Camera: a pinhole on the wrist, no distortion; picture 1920 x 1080 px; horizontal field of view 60.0 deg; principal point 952.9 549.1 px. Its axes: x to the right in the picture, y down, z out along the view. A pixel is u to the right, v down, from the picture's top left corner.
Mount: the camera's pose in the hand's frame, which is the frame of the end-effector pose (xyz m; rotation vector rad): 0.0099 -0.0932 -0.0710 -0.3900 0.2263 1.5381
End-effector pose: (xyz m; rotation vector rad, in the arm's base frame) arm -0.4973 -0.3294 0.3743 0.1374 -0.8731 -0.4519
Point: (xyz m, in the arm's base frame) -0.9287 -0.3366 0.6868
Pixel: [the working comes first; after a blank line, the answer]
In the camera's frame: -0.1942 -0.0377 0.5692

386 439
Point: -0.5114 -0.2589 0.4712
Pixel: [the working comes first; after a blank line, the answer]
In the camera's frame: 0.1108 -0.0374 0.2036

1858 243
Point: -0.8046 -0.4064 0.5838
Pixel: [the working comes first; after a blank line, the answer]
In the camera's frame: -0.1790 -0.0463 0.3943

198 354
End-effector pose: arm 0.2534 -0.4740 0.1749 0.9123 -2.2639 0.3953
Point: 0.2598 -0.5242 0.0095
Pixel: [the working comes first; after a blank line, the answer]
In the camera's frame: -0.0311 0.0760 0.2296

outside the picture
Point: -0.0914 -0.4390 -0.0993
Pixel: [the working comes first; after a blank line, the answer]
In the camera's frame: 0.1812 -0.0220 0.5258

1526 480
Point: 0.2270 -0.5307 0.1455
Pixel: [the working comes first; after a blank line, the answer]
In the camera's frame: 0.0165 -0.0276 0.1483

1138 239
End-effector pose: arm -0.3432 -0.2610 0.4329 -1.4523 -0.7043 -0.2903
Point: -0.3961 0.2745 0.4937
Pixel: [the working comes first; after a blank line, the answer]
In the camera's frame: -0.1499 -0.1711 0.5709

516 51
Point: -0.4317 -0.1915 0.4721
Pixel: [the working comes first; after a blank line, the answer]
In the camera's frame: -0.0446 0.0217 0.1578

483 778
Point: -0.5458 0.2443 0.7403
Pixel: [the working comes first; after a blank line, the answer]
In the camera's frame: -0.4166 -0.1926 0.4588

outside the picture
